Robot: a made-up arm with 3 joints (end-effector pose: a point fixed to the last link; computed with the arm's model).
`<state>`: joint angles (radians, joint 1 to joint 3).
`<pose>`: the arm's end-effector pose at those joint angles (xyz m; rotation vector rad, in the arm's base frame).
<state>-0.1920 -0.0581 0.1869</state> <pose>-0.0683 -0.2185 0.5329 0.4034 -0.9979 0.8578</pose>
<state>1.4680 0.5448 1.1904</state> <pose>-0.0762 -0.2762 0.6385 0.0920 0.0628 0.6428</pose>
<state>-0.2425 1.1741 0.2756</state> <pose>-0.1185 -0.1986 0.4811 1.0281 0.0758 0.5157</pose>
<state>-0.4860 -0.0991 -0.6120</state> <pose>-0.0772 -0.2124 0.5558 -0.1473 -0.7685 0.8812</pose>
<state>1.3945 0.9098 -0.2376</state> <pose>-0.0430 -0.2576 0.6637 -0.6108 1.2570 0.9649</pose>
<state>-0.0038 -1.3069 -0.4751</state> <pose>-0.1275 -0.2317 0.6177 -1.0107 -1.5765 0.8736</pose>
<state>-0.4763 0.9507 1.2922</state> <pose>-0.1154 -0.1216 0.4744 1.6466 -0.6630 -0.3499</pose>
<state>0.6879 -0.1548 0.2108</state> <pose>-0.0522 -0.2467 0.6071 -0.0490 -0.4142 1.3768</pose>
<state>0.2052 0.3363 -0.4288</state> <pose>-0.0633 -0.2405 0.5713 -0.1297 -0.0172 1.2376</pose>
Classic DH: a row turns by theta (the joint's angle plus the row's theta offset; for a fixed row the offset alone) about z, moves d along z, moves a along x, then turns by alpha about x. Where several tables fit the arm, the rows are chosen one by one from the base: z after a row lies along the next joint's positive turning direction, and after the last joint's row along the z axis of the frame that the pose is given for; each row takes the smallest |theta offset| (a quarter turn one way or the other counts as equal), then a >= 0, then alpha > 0; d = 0 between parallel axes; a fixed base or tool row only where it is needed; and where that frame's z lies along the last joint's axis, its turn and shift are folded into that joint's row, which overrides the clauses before.
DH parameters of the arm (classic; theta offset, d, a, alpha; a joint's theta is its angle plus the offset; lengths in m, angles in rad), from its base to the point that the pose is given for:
base (fixed): 1.2725 0.6007 -0.1622 -1.2554
joint 1: -1.4757 0.0619 -0.0645 -1.2876
joint 2: -0.329 -0.0438 0.0029 -1.5708
joint 3: -1.0422 0.0656 -0.0493 -2.0465
tool (fixed): -0.3661 0.02 0 0

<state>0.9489 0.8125 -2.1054</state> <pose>-0.0502 -0.1967 0.5775 1.4117 -2.0563 -1.8084</pose>
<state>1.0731 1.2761 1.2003</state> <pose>-0.1412 -0.2816 0.6121 0.1521 0.1595 -0.0772</pose>
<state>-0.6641 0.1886 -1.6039</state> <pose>-0.0637 -0.1806 0.5807 -0.6511 -0.0595 1.1470</pose>
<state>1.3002 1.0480 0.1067</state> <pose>-0.0683 -0.2775 0.6586 -0.3670 1.0105 0.6973</pose>
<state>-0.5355 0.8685 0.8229</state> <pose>-0.1045 -0.1382 0.4698 1.4605 -0.6159 0.0857</pose>
